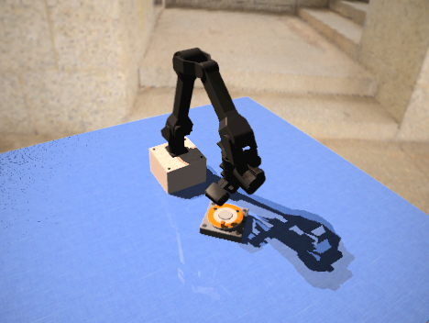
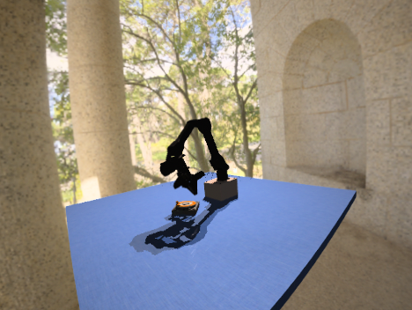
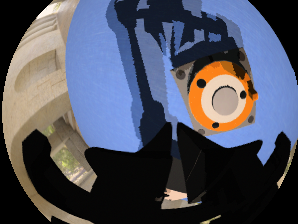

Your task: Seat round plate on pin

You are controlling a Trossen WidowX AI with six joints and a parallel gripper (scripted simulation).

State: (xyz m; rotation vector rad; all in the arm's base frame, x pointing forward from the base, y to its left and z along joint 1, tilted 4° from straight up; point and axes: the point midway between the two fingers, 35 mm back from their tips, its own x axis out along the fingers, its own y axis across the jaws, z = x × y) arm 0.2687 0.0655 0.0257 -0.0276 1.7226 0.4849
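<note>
My gripper tip is 50 mm short of the round plate, 70 mm to the left of it and 50 mm above it. Round my gripper tip: square base (40 mm ahead, 50 mm to the right, 60 mm below).
</note>
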